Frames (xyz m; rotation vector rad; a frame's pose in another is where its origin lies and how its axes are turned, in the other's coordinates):
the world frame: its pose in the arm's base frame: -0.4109 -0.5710 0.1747 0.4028 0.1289 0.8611
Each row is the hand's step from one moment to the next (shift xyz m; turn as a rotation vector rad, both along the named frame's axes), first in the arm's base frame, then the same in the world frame.
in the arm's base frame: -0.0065 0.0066 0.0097 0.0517 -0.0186 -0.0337
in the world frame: 0.0013 0.0123 0.0052 0.0177 -0.0609 -0.0115
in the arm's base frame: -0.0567 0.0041 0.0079 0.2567 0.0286 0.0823
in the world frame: -0.0333 0.0458 -0.0093 0.1925 -0.1333 0.1366
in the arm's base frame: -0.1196 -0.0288 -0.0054 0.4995 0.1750 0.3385
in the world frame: -0.0998 0.0661 -0.0289 0.4742 -0.1195 0.3944
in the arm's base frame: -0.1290 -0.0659 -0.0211 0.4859 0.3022 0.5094
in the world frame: -0.1348 0.0450 -0.0350 0.5705 0.0317 0.5103
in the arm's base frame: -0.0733 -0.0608 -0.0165 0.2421 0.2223 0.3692
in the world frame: -0.0946 0.0102 -0.0172 0.3445 0.1031 0.3391
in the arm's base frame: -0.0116 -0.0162 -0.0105 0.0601 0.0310 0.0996
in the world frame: -0.0204 -0.0053 -0.0080 0.0676 0.0147 0.0985
